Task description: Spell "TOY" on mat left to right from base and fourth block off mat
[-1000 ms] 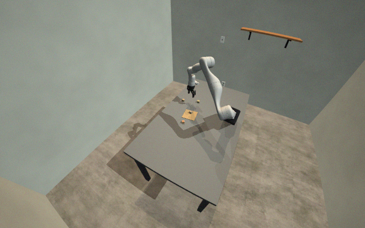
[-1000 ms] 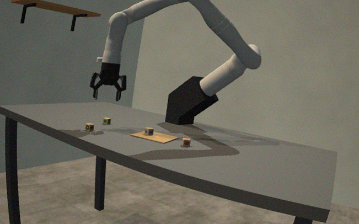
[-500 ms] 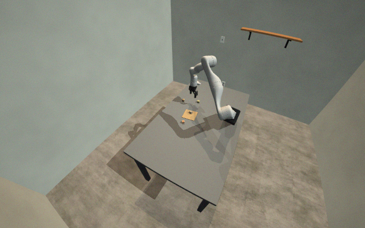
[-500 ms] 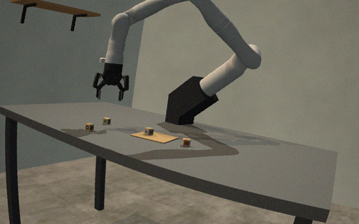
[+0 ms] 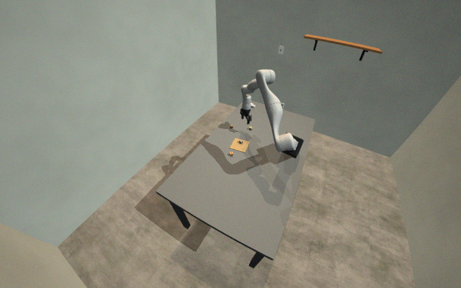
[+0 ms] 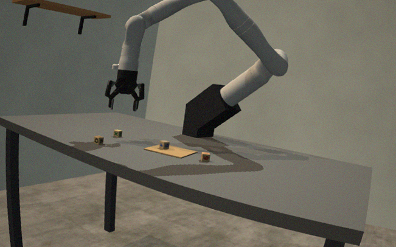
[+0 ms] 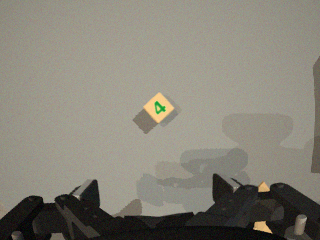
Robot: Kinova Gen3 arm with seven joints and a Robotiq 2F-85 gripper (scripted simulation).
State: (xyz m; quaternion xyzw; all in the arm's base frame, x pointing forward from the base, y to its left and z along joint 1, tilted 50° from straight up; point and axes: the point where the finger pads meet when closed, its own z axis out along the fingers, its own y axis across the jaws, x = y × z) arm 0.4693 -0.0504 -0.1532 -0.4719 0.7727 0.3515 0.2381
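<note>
My gripper is now 7 cm past the block, 33 cm to the right of it and 10 cm above it. Round my hand: tan mat: 7 cm behind, 19 cm to the left, 11 cm below.
</note>
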